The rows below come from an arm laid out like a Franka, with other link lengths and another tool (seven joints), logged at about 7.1 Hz.
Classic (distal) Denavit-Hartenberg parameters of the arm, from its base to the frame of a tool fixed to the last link. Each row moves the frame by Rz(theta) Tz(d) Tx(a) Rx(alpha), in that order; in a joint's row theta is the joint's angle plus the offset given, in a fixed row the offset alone. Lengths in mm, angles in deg.
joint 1: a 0, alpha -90, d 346.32, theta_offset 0
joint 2: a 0, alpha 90, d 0, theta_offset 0
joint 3: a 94.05, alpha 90, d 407.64, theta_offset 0
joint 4: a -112.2, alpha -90, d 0, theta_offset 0
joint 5: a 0, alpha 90, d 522.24, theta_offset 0
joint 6: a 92.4, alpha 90, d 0, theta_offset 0
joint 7: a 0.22, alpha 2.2, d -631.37, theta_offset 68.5
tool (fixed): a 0, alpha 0, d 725.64, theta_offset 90
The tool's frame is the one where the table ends.
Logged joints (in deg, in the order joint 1, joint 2, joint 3, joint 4, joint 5, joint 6, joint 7), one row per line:
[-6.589, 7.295, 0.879, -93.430, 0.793, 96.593, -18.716]
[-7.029, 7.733, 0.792, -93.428, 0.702, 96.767, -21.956]
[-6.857, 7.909, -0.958, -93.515, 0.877, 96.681, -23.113]
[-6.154, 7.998, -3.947, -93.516, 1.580, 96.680, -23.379]
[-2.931, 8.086, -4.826, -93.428, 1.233, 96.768, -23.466]
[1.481, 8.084, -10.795, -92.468, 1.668, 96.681, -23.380]
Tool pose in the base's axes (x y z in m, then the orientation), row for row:
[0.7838, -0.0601, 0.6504, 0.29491, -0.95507, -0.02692, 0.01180]
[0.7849, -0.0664, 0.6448, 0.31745, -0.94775, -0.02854, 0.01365]
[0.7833, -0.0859, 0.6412, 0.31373, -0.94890, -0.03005, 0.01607]
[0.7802, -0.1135, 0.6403, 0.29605, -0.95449, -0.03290, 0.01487]
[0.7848, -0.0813, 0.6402, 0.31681, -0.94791, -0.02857, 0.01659]
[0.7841, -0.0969, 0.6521, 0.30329, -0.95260, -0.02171, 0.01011]
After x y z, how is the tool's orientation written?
As a quaternion, x y z w.
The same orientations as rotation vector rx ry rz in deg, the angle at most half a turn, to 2 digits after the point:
[52.69, -170.63, -4.81]
[56.65, -169.13, -5.09]
[55.90, -169.08, -5.35]
[52.79, -170.20, -5.87]
[56.43, -168.85, -5.09]
[54.24, -170.37, -3.88]

